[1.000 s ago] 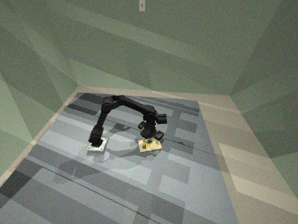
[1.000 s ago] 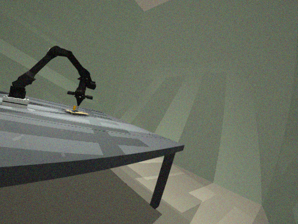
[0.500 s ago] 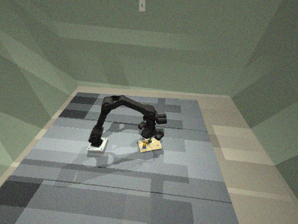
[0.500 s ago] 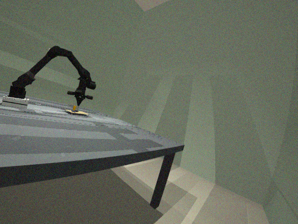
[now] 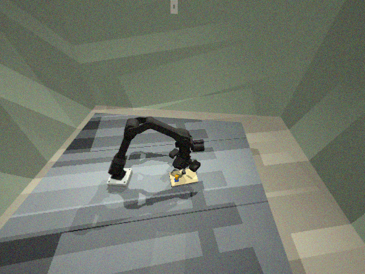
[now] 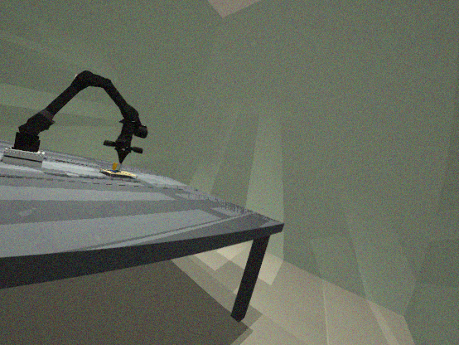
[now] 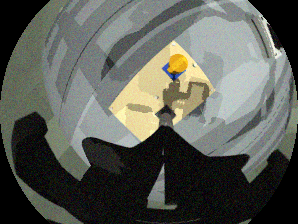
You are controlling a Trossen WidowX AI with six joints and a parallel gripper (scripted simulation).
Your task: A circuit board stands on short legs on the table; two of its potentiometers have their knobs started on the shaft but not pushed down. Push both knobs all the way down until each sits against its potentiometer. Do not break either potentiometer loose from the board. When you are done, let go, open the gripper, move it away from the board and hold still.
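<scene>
Right now my gripper tip is 10 mm above the grey knob. From my gripper tip the other things lie so: orange knob (30 mm behind, 60 mm to the right, 10 mm below).
</scene>
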